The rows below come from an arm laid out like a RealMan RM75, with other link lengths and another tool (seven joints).
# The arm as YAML. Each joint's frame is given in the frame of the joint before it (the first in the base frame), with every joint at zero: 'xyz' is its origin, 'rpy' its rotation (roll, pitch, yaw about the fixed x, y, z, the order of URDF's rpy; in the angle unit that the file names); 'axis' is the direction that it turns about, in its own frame. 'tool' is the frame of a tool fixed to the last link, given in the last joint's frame.
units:
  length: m
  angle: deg
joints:
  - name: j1
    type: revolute
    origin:
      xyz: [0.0, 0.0, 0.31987]
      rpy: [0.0, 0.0, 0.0]
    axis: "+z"
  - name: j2
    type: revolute
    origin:
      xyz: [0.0, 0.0, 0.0]
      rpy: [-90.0, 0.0, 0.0]
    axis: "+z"
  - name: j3
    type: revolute
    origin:
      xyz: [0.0, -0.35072, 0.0]
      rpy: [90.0, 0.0, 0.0]
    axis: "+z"
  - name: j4
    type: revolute
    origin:
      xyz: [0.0, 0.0, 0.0]
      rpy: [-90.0, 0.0, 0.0]
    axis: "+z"
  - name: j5
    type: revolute
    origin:
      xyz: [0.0, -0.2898, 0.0]
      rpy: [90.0, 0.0, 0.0]
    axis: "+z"
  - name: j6
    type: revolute
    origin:
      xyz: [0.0, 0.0, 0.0]
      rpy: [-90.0, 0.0, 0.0]
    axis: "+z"
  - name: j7
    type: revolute
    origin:
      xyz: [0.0, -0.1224, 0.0]
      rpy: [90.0, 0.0, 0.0]
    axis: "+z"
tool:
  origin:
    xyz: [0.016, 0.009, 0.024]
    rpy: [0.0, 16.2, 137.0]
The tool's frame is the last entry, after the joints.
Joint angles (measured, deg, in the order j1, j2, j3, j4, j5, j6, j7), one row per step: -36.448, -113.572, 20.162, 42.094, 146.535, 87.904, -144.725; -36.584, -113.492, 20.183, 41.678, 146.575, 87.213, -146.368; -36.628, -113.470, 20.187, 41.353, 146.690, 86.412, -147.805; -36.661, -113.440, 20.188, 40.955, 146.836, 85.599, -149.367; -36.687, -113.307, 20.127, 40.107, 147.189, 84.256, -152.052; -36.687, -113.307, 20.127, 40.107, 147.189, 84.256, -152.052; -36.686, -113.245, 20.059, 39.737, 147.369, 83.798, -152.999; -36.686, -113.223, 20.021, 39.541, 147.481, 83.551, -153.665; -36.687, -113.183, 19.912, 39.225, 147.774, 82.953, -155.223; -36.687, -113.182, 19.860, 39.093, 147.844, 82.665, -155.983; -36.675, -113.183, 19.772, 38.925, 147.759, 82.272, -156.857; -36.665, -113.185, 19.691, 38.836, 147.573, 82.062, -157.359; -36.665, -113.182, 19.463, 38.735, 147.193, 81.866, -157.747; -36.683, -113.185, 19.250, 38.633, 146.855, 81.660, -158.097; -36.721, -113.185, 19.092, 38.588, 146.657, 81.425, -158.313; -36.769, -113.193, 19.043, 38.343, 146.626, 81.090, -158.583; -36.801, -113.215, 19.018, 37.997, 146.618, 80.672, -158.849; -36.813, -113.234, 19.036, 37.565, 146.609, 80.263, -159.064
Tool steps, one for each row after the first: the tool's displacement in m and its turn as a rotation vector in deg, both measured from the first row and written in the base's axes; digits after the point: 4 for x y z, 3 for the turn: -0.0011, 0.0020, -0.0007, 0.289, -0.433, 1.671; -0.0030, 0.0033, -0.0015, 0.665, -0.668, 3.264; -0.0053, 0.0044, -0.0025, 1.001, -0.971, 5.013; -0.0100, 0.0056, -0.0043, 1.480, -1.528, 8.130; -0.0100, 0.0056, -0.0043, 1.480, -1.528, 8.130; -0.0120, 0.0057, -0.0052, 1.602, -1.751, 9.287; -0.0131, 0.0057, -0.0057, 1.661, -1.929, 10.055; -0.0156, 0.0059, -0.0064, 1.914, -2.247, 11.817; -0.0167, 0.0061, -0.0067, 2.080, -2.464, 12.650; -0.0178, 0.0065, -0.0069, 2.420, -2.847, 13.608; -0.0182, 0.0069, -0.0069, 2.700, -3.204, 14.135; -0.0184, 0.0075, -0.0064, 3.162, -3.778, 14.560; -0.0184, 0.0081, -0.0061, 3.591, -4.295, 14.941; -0.0184, 0.0089, -0.0056, 3.973, -4.560, 15.177; -0.0189, 0.0095, -0.0065, 4.124, -4.715, 15.541; -0.0196, 0.0098, -0.0082, 4.232, -4.860, 15.967; -0.0205, 0.0098, -0.0105, 4.242, -5.008, 16.379
